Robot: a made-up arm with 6 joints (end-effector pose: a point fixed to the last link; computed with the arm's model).
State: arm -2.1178 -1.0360 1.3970 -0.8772 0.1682 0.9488
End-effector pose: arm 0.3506 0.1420 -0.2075 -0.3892 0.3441 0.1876
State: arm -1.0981 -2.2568 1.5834 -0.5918 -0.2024 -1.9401
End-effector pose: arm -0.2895 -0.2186 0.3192 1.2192 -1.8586 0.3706
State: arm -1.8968 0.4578 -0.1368 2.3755 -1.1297 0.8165
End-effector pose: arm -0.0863 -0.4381 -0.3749 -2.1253 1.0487 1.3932
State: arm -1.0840 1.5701 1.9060 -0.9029 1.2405 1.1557
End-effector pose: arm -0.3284 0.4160 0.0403 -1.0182 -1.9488 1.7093
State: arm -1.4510 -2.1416 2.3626 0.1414 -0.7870 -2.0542
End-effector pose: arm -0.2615 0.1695 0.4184 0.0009 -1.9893 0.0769
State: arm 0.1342 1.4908 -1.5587 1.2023 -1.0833 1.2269
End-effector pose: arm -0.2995 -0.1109 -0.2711 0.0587 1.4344 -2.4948
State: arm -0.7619 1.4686 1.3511 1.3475 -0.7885 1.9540
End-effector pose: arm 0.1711 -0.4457 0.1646 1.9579 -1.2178 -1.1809
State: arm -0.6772 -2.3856 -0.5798 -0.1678 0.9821 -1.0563
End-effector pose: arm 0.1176 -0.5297 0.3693 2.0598 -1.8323 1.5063
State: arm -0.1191 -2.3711 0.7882 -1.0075 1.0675 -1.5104
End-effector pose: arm 0.2189 -0.2880 0.3838 1.3643 -0.8138 0.6146
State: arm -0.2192 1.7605 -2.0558 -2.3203 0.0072 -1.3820
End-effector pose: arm -0.2397 -0.0540 -0.1242 0.7616 -2.8022 -0.6604
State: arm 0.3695 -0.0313 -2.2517 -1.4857 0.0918 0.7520
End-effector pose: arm 0.3747 -0.7322 0.0112 -1.2937 0.7934 -0.9300
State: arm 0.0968 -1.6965 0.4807 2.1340 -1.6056 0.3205
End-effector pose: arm 0.2660 -0.6096 0.0420 -0.3196 0.4514 -1.5604
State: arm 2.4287 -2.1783 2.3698 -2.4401 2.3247 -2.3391
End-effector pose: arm 0.1114 -0.1814 -0.0039 -2.0234 1.4294 1.7559
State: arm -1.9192 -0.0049 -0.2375 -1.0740 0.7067 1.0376
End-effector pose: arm 0.1130 -0.5875 0.0583 -0.7363 0.2636 -0.9805
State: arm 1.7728 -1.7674 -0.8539 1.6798 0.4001 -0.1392
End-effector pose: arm -0.2530 0.4051 0.5516 0.4319 -0.8016 2.1547
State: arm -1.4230 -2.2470 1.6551 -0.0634 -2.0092 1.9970
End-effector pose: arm 0.0717 0.1219 -0.2446 -1.6473 -0.0169 1.1524
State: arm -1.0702 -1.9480 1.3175 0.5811 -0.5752 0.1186
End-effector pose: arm -0.1014 -0.4531 -0.2674 -0.8366 1.5216 -0.7049
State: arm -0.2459 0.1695 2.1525 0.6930 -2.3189 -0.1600
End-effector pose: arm 0.2692 -0.1143 -0.1566 -0.1669 0.7435 -0.3681
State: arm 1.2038 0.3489 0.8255 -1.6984 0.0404 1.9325
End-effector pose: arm -0.3853 -0.1095 0.0693 -0.8727 1.9767 -1.5708
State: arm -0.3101 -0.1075 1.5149 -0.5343 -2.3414 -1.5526
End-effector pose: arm 0.2116 -0.0760 -0.1534 0.7721 0.8227 -0.7775
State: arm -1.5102 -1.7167 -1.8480 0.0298 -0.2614 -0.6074
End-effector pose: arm -0.1965 0.0116 0.7604 1.5066 0.7996 2.4765
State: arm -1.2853 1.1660 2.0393 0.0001 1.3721 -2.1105
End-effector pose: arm 0.2171 -0.0188 0.0266 -1.9601 0.3794 0.0562
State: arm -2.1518 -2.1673 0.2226 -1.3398 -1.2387 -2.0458
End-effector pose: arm -0.3360 -0.1251 0.3996 1.5344 -0.9135 1.6812
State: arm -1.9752 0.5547 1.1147 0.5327 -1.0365 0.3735
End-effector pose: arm -0.1162 -0.5415 0.1920 0.6070 -0.7337 -1.7942
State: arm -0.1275 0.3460 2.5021 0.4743 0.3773 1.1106
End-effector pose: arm -0.2447 -0.0546 0.5307 1.8041 -0.1862 2.1667
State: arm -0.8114 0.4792 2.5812 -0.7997 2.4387 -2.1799
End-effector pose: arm 0.0899 0.1453 0.1386 2.4896 0.8102 0.4623
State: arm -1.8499 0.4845 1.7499 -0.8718 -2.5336 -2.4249
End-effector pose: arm 0.3024 -0.0725 0.0805 1.9797 -0.1474 -0.6250
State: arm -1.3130 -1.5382 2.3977 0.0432 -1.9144 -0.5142
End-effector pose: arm -0.2059 -0.2576 -0.1001 -0.8370 1.7189 -0.9628
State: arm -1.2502 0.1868 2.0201 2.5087 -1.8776 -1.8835
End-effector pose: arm -0.1099 0.2017 0.3119 -0.5794 -1.9173 -0.3280
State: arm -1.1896 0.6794 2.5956 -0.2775 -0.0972 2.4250
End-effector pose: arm -0.4533 -0.1490 0.1171 -1.2440 2.3891 -1.0386
